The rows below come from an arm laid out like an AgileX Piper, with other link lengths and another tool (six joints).
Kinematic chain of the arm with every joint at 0, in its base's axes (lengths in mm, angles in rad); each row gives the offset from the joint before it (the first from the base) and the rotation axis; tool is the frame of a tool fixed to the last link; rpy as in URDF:
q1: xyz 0 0 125.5 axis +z
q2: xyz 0 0 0 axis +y
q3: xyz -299.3 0 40.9 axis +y
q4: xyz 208.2 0 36.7 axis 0.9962 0 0.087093
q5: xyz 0 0 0 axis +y
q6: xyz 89.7 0 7.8 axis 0.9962 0 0.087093
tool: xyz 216.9 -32 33 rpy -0.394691 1.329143 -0.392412
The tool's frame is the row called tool.
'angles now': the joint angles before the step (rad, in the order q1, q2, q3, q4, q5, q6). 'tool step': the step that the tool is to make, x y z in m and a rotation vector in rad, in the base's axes. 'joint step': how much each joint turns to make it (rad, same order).
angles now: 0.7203 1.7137 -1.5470 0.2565 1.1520 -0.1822
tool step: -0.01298 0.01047 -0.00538 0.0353 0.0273 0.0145
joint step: 0.0072 -0.0096 0.0507 0.0546 -0.0389 -0.0260
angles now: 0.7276 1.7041 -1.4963 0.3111 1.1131 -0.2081
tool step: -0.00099 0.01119 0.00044 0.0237 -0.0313 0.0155
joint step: 0.0275 -0.0102 0.0347 0.0021 -0.0642 -0.0088
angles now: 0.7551 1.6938 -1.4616 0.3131 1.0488 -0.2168
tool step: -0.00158 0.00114 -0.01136 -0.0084 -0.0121 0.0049
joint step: 0.0182 0.0000 0.0523 -0.0108 -0.0574 -0.0022
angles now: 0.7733 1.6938 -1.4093 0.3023 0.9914 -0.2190
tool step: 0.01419 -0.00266 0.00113 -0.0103 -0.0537 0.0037
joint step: 0.0001 0.0000 0.0065 -0.0411 -0.0378 -0.0065
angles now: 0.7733 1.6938 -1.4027 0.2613 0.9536 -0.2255
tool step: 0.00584 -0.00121 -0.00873 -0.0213 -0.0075 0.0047
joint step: 0.0001 0.0231 0.0000 -0.0184 -0.0132 -0.0044
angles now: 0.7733 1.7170 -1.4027 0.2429 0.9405 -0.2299
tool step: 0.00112 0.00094 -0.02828 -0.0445 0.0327 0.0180
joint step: 0.0001 0.0688 0.0000 -0.0001 -0.0103 -0.0224
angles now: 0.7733 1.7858 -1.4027 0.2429 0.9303 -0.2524
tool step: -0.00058 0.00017 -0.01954 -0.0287 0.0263 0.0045
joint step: 0.0019 0.0470 -0.0001 -0.0001 -0.0074 -0.0046
